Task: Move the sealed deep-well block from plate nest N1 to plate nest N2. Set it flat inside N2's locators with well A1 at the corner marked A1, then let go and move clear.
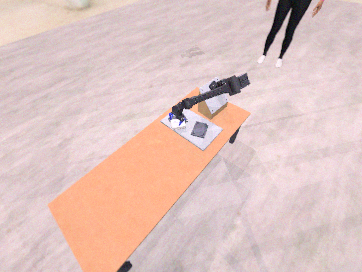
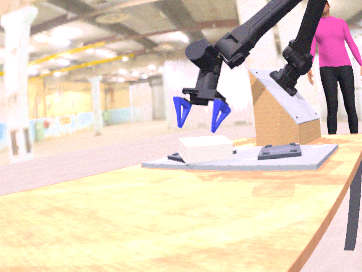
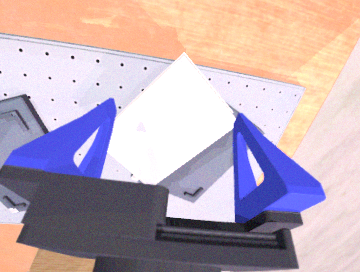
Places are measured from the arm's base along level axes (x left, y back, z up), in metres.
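Where they show: gripper, fingertip midpoint: (image 1: 174,122) (image 2: 195,130) (image 3: 176,111); arm's base at its link origin: (image 1: 214,88) (image 2: 282,84).
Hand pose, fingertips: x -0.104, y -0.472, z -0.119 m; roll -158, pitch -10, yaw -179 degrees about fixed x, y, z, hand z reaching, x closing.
Each offset is from my fingertips to the centre of the thing. Level surfaces: height alone.
The white deep-well block @(dx +0.000, dy +0.040, dz -0.052 m) (image 1: 178,125) (image 2: 206,149) (image 3: 175,120) sits askew over one dark nest @(dx -0.052, dy +0.098, dz -0.075 m) (image 2: 175,157) (image 3: 195,187), whose parts stick out past its sides. Its front corner overhangs the grey plate, and I cannot tell if it lies flat. The other dark nest @(dx +0.187, dy +0.122, dz -0.075 m) (image 1: 200,129) (image 2: 280,151) (image 3: 22,122) is bare. No N1, N2 or A1 marking is readable. My gripper (image 1: 178,119) (image 2: 197,129) (image 3: 176,111) is open and empty, with its blue fingers above the block and spread apart. The block's well details are washed out.
The grey perforated plate @(dx +0.083, dy +0.122, dz -0.090 m) (image 1: 214,132) (image 2: 247,161) (image 3: 135,75) carries both nests on the wooden table @(dz -0.096 m) (image 1: 125,185) (image 2: 150,215) (image 3: 225,30). A wooden wedge with a sloped grey face (image 1: 214,102) (image 2: 272,117) stands behind the plate by the arm's base. A person stands beyond the table.
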